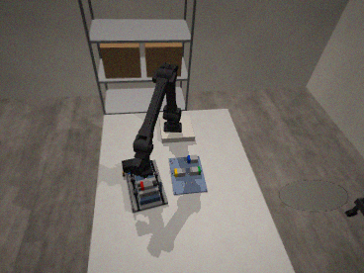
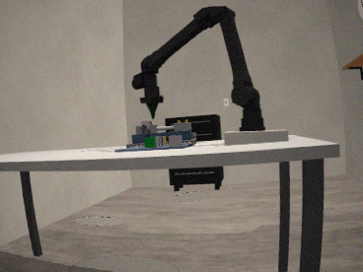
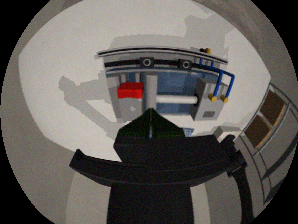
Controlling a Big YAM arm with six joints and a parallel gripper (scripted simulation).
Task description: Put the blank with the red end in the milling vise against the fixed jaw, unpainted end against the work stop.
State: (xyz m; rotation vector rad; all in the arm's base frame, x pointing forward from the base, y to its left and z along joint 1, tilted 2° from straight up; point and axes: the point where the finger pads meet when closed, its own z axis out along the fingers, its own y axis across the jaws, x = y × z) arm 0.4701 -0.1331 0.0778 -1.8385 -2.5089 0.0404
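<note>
Now: hand 3 cm short of the red-ended blank, 3 cm above it and 1 cm to the right of it. Also, from my hand: yellow-ended blank 18 cm to the left, 11 cm below, 11 cm behind; green-ended blank 27 cm to the left, 12 cm behind, 11 cm below; blue plate 23 cm to the left, 13 cm below, 12 cm behind.
</note>
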